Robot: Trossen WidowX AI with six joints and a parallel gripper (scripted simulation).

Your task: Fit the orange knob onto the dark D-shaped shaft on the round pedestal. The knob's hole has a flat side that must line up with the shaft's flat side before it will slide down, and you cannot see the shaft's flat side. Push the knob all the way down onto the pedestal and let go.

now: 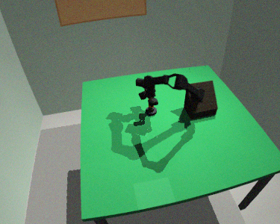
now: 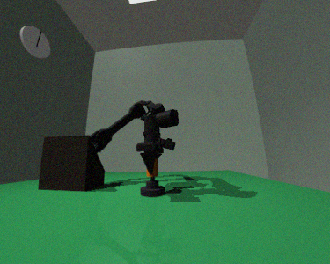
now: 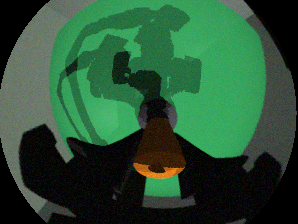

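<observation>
Right now the orange knob is 20 mm above my gripper tip. From my gripper tip the other things lie so: dark round pedestal (40 mm below).
</observation>
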